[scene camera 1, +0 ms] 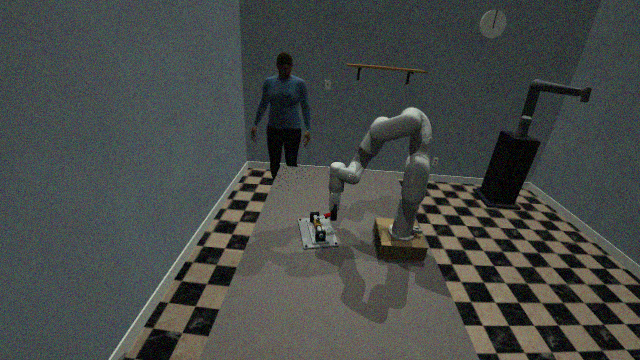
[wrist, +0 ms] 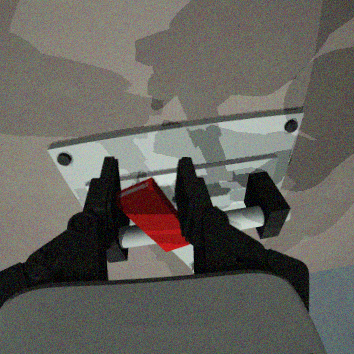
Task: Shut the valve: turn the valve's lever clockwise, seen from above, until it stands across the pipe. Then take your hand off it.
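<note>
The valve's red lever (scene camera 1: 327, 215) (wrist: 156, 215) points out to the side of the pipe, toward the arm's base. In the wrist view it stands at a slant across the white pipe (wrist: 245, 218), well off the pipe's line but not quite square to it. The valve (scene camera 1: 318, 229) has black end blocks and sits on a white plate (scene camera 1: 306, 241) (wrist: 170, 134). My gripper (scene camera 1: 333, 215) (wrist: 147, 174) is shut on the lever, which lies askew between the black fingers and holds them apart. The lever's pivot is hidden in the wrist view.
A wooden block (scene camera 1: 400, 250) carries the arm's base on the table (scene camera 1: 320, 310), to the right of the valve. A person (scene camera 1: 285, 105) stands beyond the table's far end. A dark pedestal with another arm (scene camera 1: 507, 170) stands on the floor at the right.
</note>
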